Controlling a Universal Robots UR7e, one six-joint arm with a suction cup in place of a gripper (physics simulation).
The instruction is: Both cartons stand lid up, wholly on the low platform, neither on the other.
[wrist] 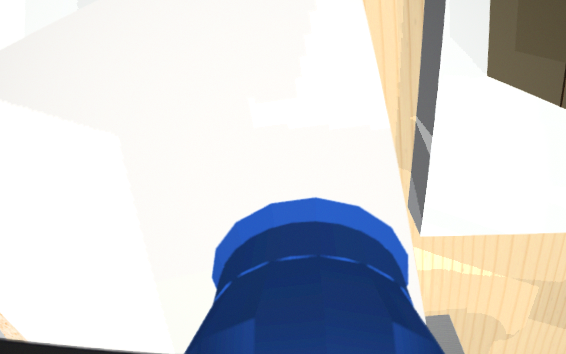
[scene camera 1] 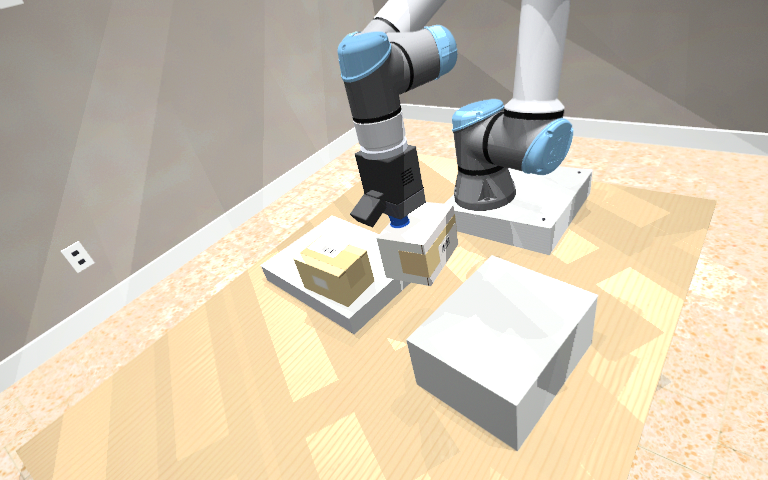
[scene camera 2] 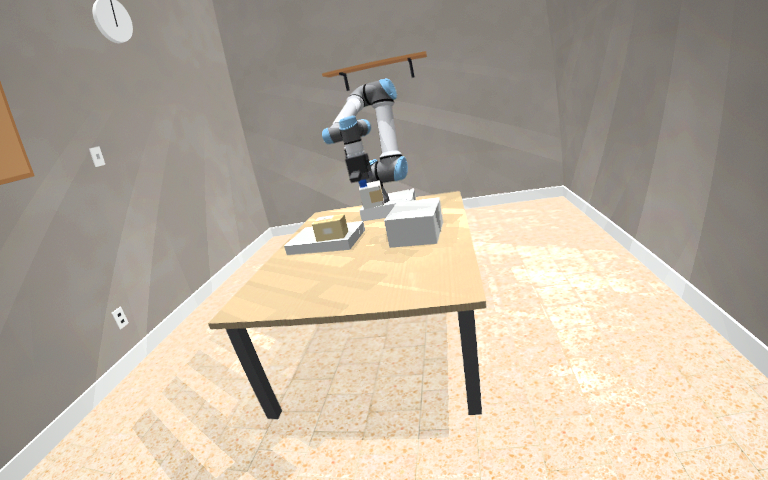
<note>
On the table rests a tall white block (scene camera 1: 499, 349). Further things: the suction cup (wrist: 313, 268).
The tall white block shows as well in scene camera 2 (scene camera 2: 419, 222).
</note>
